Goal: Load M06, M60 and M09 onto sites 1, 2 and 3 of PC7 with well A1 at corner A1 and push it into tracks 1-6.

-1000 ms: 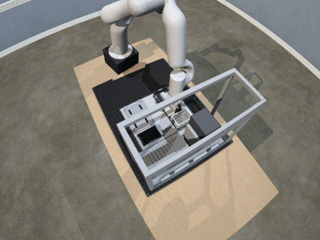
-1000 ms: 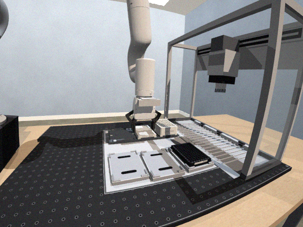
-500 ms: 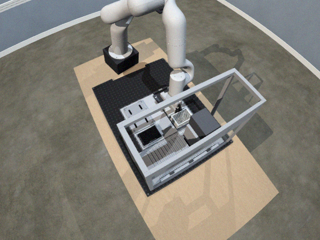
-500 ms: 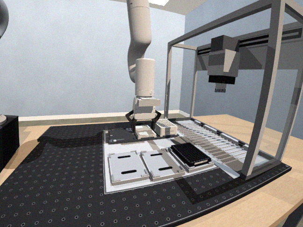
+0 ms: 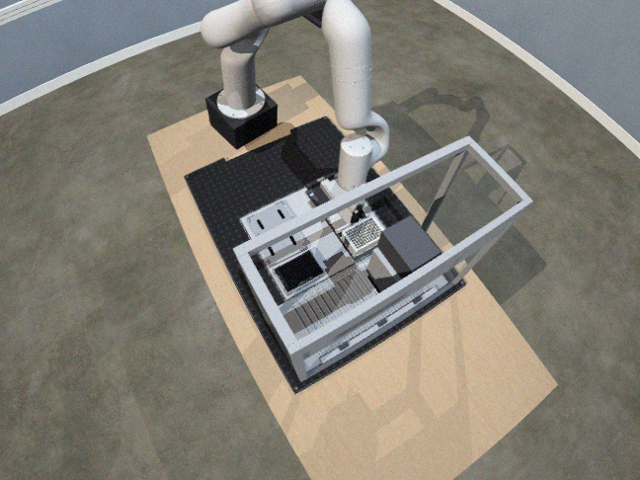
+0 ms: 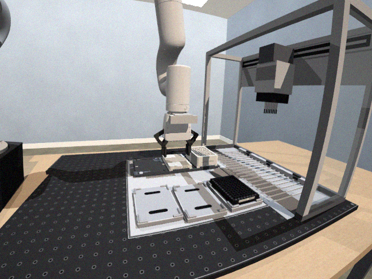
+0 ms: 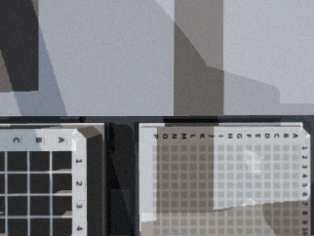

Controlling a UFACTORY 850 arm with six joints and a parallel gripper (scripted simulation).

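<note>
Now: hand 4 cm above the dark carrier PC7 and 1 cm past it. The rest, counted from my hand: black 96-well plate M06: 24 cm to the right, 9 cm ahead, 3 cm below; white 96-well plate: 10 cm ahead, 2 cm below; nest S2: 24 cm to the right, 5 cm below, 2 cm behind.
</note>
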